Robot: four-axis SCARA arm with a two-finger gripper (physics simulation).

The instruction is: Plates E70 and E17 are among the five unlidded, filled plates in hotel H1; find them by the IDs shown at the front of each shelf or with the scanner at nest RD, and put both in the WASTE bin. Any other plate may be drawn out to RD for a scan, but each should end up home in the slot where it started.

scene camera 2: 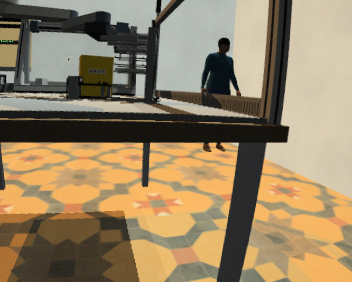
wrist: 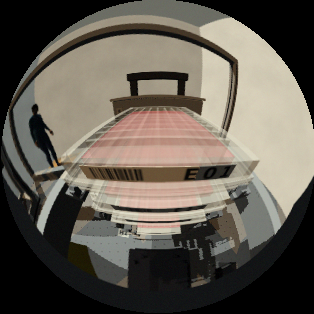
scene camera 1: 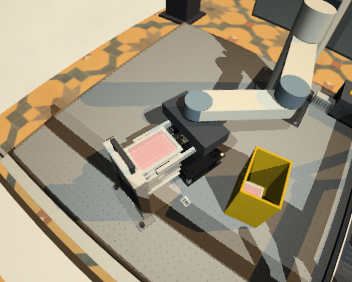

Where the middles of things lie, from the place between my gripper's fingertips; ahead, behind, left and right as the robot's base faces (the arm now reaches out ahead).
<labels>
Now: the hotel H1 (scene camera 1: pixel 140 194) 5 cm ahead of my hand, 1 cm to the right of it and 10 cm below it. From my hand the other things lie so: black nest RD (scene camera 1: pixel 197 162) (19 cm behind, 6 cm to the left, 19 cm below).
</labels>
